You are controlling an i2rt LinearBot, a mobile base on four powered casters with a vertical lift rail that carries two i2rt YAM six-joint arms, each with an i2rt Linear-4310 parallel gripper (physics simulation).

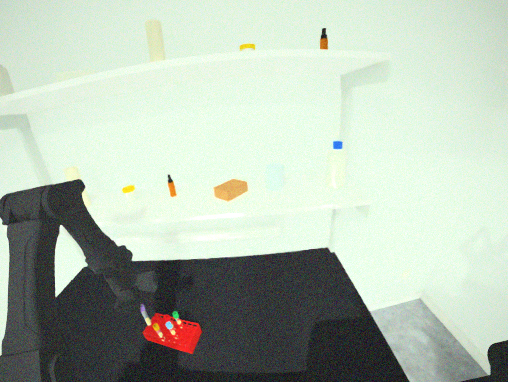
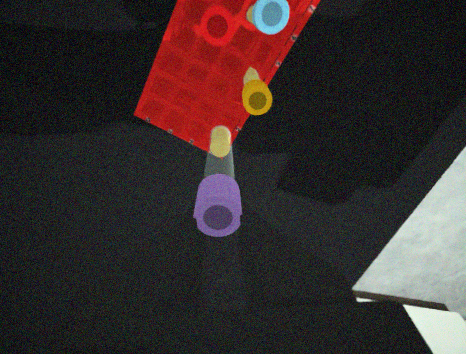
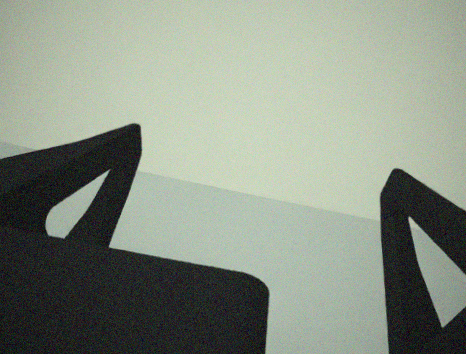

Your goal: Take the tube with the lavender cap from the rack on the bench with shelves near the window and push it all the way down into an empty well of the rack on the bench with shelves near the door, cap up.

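Places are measured from the left arm's base along level axes (x ahead, y left, z up), in metres.
Pixels of known places: left gripper, between the fingertips: (image 1: 139, 312) (image 2: 221, 207); right gripper, between the fingertips: (image 3: 263, 159).
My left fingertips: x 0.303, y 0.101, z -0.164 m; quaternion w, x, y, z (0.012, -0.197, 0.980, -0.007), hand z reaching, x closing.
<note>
Behind a point stands the place of what it marks.
The tube with the lavender cap (image 1: 143, 308) @[x 0.306, y 0.077, z -0.145 m] (image 2: 218, 202) @[x 0.311, y 0.079, z -0.137 m] is held cap up in my left gripper (image 1: 141, 302) @[x 0.303, y 0.101, z -0.164 m], whose dark fingers are hard to make out. The tube's pale lower end overlaps a near corner of the red rack (image 1: 186, 343) @[x 0.284, y -0.040, z -0.314 m] (image 2: 172, 114) @[x 0.354, y 0.119, z -0.321 m]; I cannot tell whether it is over a well or beside the rack. The rack stands on the black bench top (image 1: 260, 300) @[x 0.497, y -0.306, z -0.344 m] and holds tubes with a yellow cap (image 1: 156, 327) @[x 0.289, y 0.050, z -0.228 m] (image 2: 257, 99) @[x 0.295, y 0.056, z -0.225 m], a light blue cap (image 1: 169, 325) @[x 0.301, y 0.005, z -0.227 m] (image 2: 271, 15) @[x 0.306, y 0.012, z -0.225 m], a green cap (image 1: 175, 314) @[x 0.345, y -0.002, z -0.226 m] and a red cap (image 2: 217, 26) @[x 0.332, y 0.027, z -0.225 m]. My right gripper (image 3: 263, 159) @[x 0.030, y -0.710, z 0.442 m] is open and empty, facing a pale wall.
Two white shelves (image 1: 260, 57) @[x 0.502, y -0.355, z 0.552 m] (image 1: 300, 210) @[x 0.510, y -0.461, z 0.100 m] hang above the bench. The lower one bears an orange box (image 1: 230, 190) @[x 0.590, y -0.223, z 0.150 m], a small orange bottle (image 1: 172, 187) @[x 0.647, y 0.027, z 0.152 m] and a blue-capped bottle (image 1: 337, 167) @[x 0.642, y -0.626, z 0.200 m]. Grey floor (image 1: 425, 340) @[x 0.634, y -1.593, z -1.258 m] shows beyond the bench's right edge.
</note>
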